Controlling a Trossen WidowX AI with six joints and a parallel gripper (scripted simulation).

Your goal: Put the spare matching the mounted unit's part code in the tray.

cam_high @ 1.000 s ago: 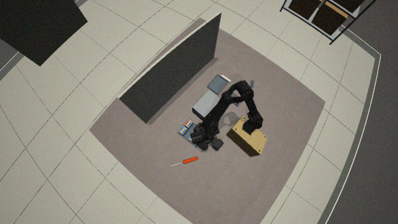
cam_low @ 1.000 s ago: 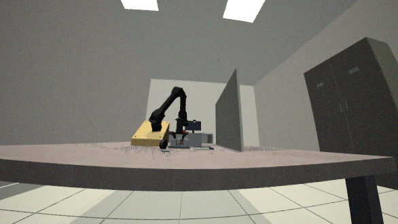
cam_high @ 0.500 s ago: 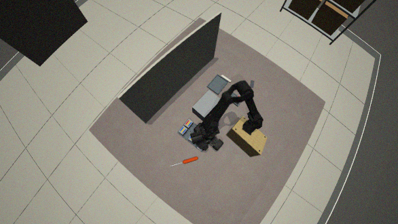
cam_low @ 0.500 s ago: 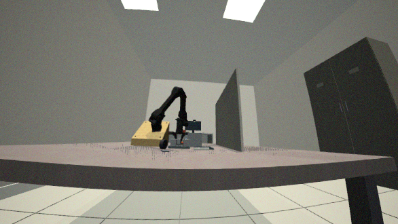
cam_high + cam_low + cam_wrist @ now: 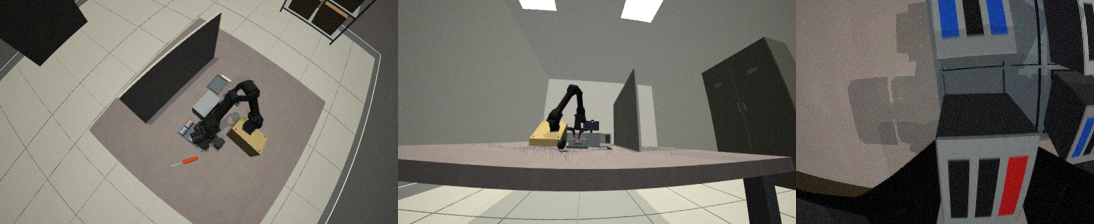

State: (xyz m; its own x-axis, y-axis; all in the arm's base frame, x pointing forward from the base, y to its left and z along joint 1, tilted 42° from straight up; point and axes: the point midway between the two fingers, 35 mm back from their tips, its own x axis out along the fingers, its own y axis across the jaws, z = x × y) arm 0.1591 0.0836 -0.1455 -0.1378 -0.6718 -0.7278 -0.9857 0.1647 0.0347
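The flat grey tray lies 36 cm to the right of my gripper tip, 16 cm ahead of it and 5 cm below it. From my gripper tip the other things lie so: mounted unit 15 cm to the right, 13 cm ahead; then tall grey panel 36 cm ahead, 19 cm to the right, 17 cm above.
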